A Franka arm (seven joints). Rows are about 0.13 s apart.
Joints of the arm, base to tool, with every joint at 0 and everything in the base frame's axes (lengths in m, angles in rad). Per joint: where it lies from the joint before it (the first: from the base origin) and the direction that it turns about. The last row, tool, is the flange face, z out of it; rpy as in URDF.
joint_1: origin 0 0 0.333 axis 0 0 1
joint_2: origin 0 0 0 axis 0 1 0
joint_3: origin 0 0 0.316 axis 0 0 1
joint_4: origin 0.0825 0 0 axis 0 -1 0
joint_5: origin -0.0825 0 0.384 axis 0 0 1
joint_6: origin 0 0 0 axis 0 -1 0
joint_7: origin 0.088 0 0 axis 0 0 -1
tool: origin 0 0 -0.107 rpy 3.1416 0 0
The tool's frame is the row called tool.
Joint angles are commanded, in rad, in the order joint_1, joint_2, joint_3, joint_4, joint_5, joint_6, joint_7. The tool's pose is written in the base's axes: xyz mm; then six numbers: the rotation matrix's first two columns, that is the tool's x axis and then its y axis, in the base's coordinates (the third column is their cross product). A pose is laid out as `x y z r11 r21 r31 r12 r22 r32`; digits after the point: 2 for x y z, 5 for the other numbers.
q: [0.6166, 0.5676, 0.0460, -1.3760, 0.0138, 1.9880, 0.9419]
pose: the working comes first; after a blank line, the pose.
Where each joint sits with the arm in this pose, in the base's axes (m; each line is computed from the numbers above, not from the rounded line before):
joint_1: 0.0000 0.0000 0.3330
joint_2: 0.0000 0.0000 0.3330
joint_3: 0.1386 0.0982 0.5994
joint_4: 0.1931 0.1415 0.5551
joint_5: 0.4995 0.3790 0.4923
joint_6: 0.4995 0.3790 0.4923
joint_7: 0.5696 0.4322 0.4962
the tool: 0.5710 0.4382 0.3894

570.96 438.25 389.43 0.95759 -0.28810 -0.00410 -0.28785 -0.95590 -0.05824
